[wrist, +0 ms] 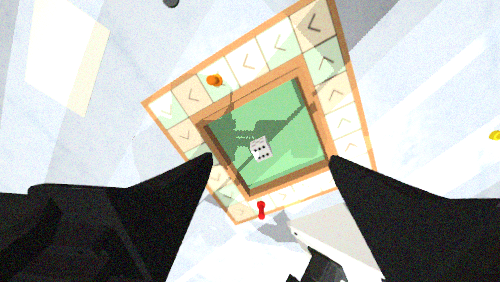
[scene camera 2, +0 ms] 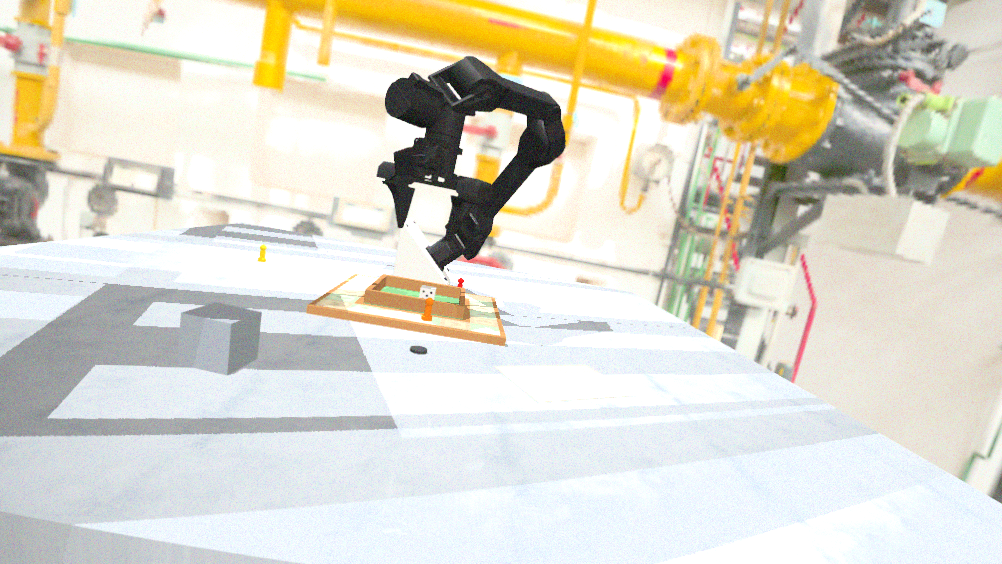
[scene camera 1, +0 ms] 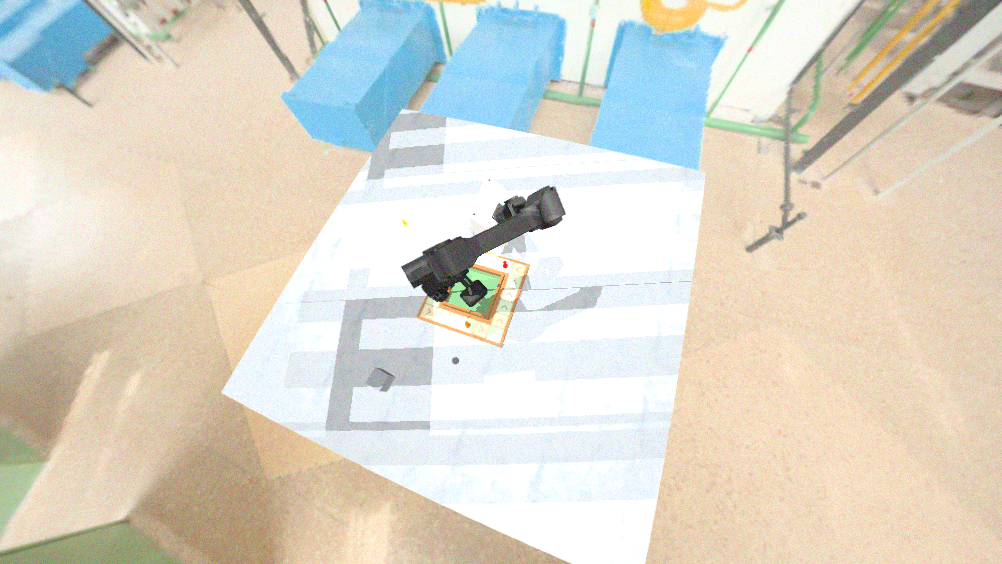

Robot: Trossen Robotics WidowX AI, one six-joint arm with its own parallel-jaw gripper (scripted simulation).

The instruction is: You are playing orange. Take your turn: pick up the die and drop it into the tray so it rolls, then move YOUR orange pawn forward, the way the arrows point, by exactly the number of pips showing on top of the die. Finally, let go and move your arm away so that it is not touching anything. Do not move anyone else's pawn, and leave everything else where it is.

Scene:
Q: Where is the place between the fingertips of my gripper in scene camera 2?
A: At 423,234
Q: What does my gripper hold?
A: Nothing.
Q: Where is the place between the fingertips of my gripper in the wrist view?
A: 270,159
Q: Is my gripper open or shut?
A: Open.

